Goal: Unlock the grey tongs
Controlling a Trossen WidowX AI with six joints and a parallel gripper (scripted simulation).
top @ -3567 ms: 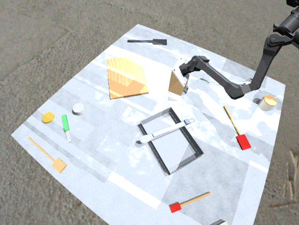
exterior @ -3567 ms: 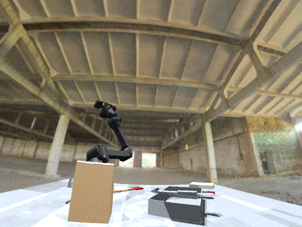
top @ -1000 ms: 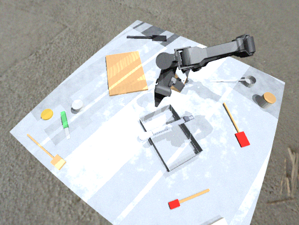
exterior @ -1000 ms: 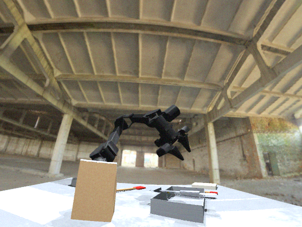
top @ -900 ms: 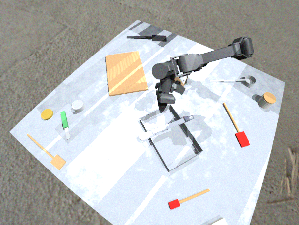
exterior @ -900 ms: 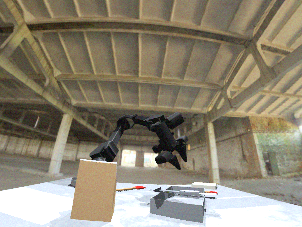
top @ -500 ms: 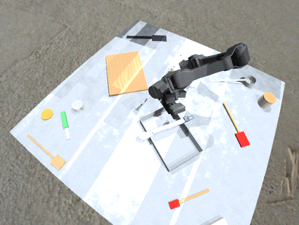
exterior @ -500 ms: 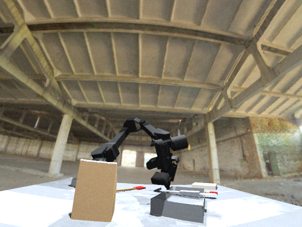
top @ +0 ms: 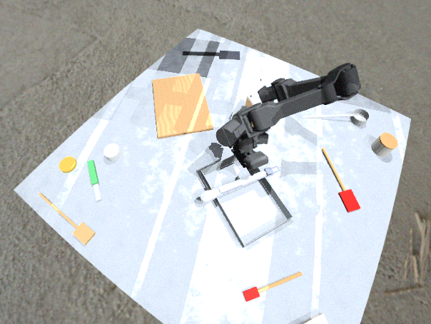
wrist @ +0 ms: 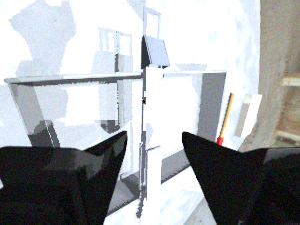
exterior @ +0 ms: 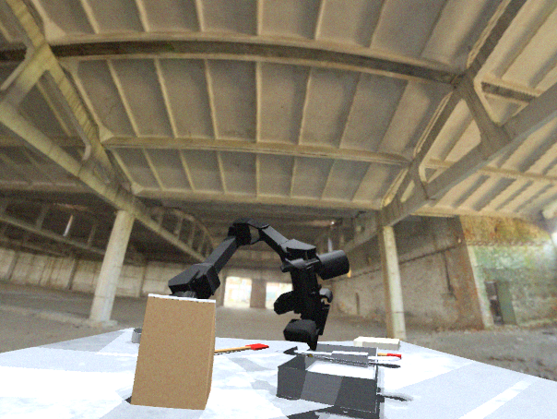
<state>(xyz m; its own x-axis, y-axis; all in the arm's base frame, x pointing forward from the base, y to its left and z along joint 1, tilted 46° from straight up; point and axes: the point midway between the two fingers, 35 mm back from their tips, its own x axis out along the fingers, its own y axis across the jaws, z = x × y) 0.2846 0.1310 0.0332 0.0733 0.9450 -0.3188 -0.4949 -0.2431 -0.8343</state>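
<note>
Now: the roasting tin 70 mm below my gripper tip, 60 mm ahead of it and 30 mm to the left of it. From my gripper tip the other things lie so: wooden board 460 mm to the right, 150 mm behind, 90 mm below; white puck 490 mm to the right, 230 mm ahead, 80 mm below; cork-topped jar 510 mm behind, 390 mm to the left, 60 mm below.
</note>
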